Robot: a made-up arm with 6 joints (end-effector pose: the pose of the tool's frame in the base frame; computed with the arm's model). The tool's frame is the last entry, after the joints. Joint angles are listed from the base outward.
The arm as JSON. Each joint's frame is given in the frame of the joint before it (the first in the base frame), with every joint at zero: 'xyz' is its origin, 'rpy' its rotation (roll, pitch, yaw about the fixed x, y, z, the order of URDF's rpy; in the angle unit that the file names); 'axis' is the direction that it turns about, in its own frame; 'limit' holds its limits. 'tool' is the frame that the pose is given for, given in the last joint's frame.
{
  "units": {
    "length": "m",
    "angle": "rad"
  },
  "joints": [
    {
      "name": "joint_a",
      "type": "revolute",
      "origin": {
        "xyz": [
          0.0,
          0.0,
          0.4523
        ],
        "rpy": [
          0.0,
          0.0,
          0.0
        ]
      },
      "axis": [
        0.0,
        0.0,
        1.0
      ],
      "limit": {
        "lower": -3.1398,
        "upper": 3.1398
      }
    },
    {
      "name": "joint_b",
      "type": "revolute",
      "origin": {
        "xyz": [
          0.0,
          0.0,
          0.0
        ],
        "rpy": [
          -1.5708,
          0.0,
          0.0
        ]
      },
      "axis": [
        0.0,
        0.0,
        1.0
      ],
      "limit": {
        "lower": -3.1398,
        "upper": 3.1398
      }
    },
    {
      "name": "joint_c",
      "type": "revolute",
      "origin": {
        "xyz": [
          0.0,
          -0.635,
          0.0
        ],
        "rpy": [
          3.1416,
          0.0,
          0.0
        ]
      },
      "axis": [
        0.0,
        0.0,
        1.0
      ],
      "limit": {
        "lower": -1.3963,
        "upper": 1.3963
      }
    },
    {
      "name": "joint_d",
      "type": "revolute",
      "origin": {
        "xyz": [
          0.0,
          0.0,
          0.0
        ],
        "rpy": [
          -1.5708,
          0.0,
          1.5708
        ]
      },
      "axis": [
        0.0,
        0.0,
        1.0
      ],
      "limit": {
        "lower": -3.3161,
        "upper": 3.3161
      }
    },
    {
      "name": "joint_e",
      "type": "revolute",
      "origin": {
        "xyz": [
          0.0,
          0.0,
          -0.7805
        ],
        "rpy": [
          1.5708,
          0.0,
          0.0
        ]
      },
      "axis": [
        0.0,
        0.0,
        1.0
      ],
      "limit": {
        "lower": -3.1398,
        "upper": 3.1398
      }
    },
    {
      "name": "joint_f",
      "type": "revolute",
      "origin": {
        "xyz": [
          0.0,
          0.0,
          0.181
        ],
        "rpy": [
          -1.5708,
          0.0,
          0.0
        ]
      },
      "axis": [
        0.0,
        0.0,
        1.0
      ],
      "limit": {
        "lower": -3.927,
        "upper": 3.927
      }
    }
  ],
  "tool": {
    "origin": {
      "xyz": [
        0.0,
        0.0,
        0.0
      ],
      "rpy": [
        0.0,
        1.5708,
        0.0
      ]
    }
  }
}
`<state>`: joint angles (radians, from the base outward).
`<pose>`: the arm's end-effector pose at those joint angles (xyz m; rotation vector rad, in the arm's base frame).
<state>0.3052 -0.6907 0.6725 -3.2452 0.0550 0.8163</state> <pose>-0.3040 0.0930 1.7094 2.1556 -0.2668 1.7068</pose>
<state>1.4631 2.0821 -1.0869 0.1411 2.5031 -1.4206</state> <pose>0.1537 -0.2451 0.1375 0.7350 1.4629 0.6914</pose>
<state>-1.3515 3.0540 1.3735 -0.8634 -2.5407 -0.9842</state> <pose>-0.1511 0.1371 -0.9410 -1.3251 -1.2273 -0.4703</pose>
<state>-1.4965 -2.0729 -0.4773 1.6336 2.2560 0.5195</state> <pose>-0.0448 0.7553 0.9225 2.4630 0.2370 -0.8786</pose>
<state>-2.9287 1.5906 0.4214 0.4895 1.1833 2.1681</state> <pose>-1.0291 -0.0590 -0.2454 -0.8550 2.5305 -1.0384</pose>
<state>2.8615 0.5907 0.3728 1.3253 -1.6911 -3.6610</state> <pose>-1.0965 0.3612 0.9824 1.5039 1.1173 0.5863</pose>
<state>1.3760 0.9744 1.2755 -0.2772 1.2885 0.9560</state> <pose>0.4196 1.2274 0.9931 0.4706 -1.2956 0.2840</pose>
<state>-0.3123 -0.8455 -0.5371 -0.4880 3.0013 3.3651</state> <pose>0.2309 -0.2425 1.0296 -0.3797 -0.9732 2.7847</pose>
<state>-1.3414 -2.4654 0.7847 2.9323 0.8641 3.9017</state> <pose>-0.0935 1.1789 -0.1649 -2.0689 -1.7412 -1.1931</pose>
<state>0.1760 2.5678 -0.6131 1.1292 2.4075 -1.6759</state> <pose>-0.4213 -0.1535 -0.2138 2.5268 1.2231 -0.2898</pose>
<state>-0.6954 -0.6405 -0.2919 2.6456 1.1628 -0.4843</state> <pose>0.3513 -0.0858 1.3090 -1.9226 0.5135 0.6190</pose>
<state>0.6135 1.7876 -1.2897 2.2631 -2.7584 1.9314</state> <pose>-0.1890 0.0082 0.1265 0.2825 0.2260 0.2850</pose>
